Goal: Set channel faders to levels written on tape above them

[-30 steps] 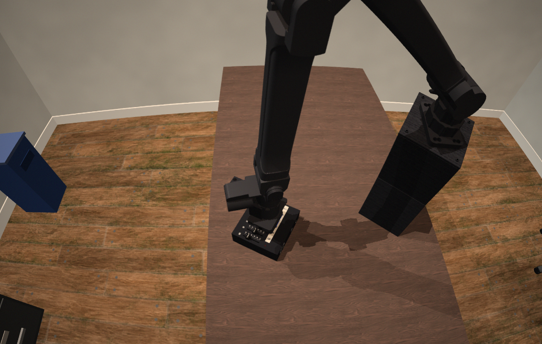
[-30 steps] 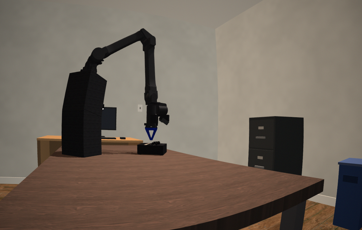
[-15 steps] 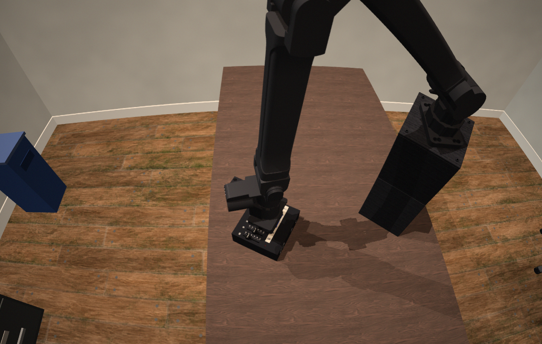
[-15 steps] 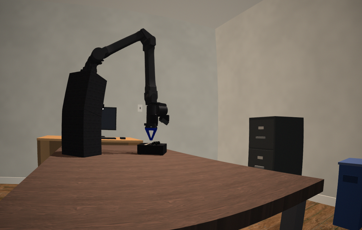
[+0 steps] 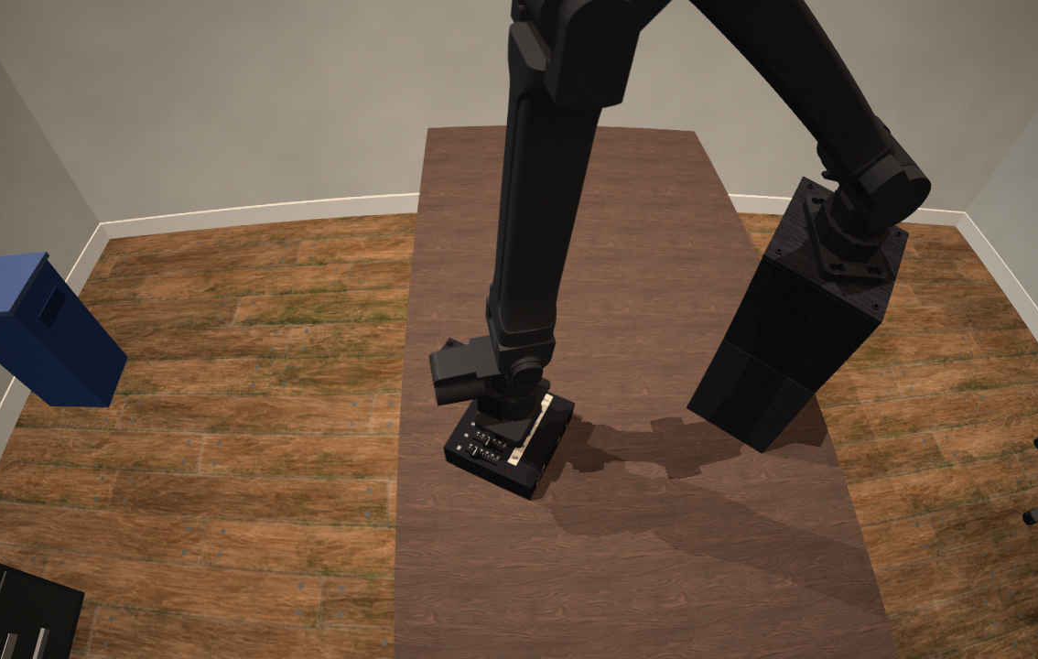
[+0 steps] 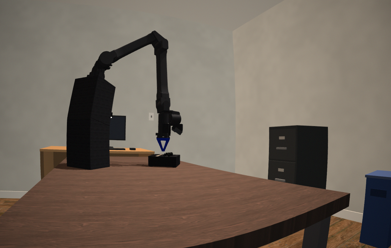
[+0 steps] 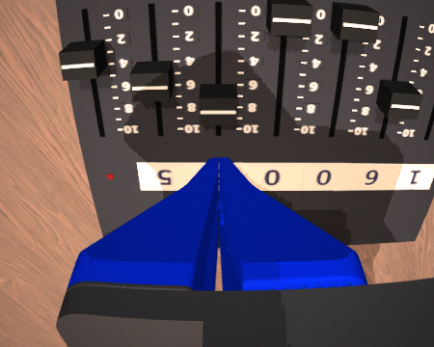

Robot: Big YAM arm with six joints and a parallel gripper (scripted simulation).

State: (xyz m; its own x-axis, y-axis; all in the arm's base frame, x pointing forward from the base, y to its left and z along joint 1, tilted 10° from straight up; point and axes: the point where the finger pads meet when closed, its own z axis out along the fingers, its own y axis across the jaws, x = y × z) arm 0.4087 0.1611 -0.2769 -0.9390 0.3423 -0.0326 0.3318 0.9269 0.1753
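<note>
Now: the fader 5 20 mm below my hand, 20 mm ahead of it and 10 mm to the right of it. The rest, counted from my hand: fader 4: 40 mm to the right, 40 mm ahead, 20 mm below; fader 6: 30 mm ahead, 20 mm below, 10 mm to the left; master fader: 50 mm ahead, 30 mm to the left, 20 mm below.
</note>
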